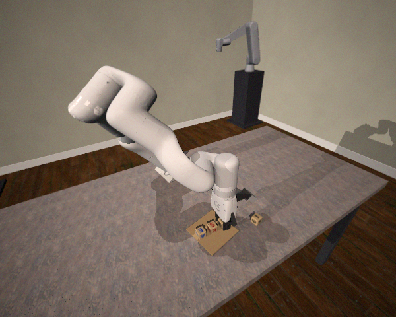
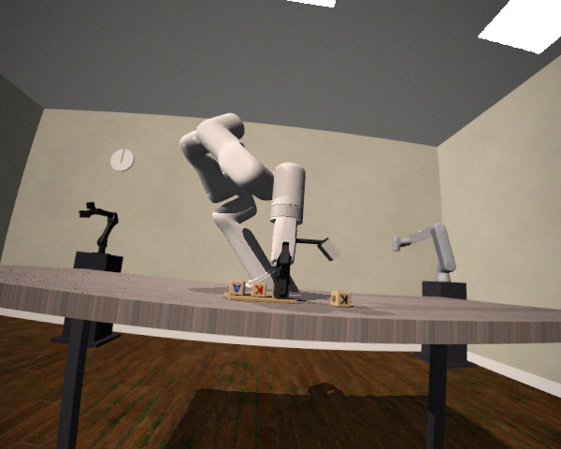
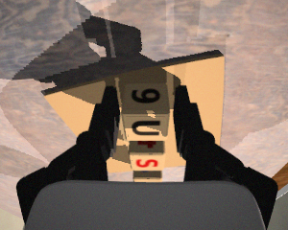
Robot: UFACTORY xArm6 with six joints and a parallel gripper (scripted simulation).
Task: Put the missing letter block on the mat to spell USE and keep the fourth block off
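The block lies 10 mm below my hand. Round my hand: tan mat 50 mm to the right, 20 mm below.
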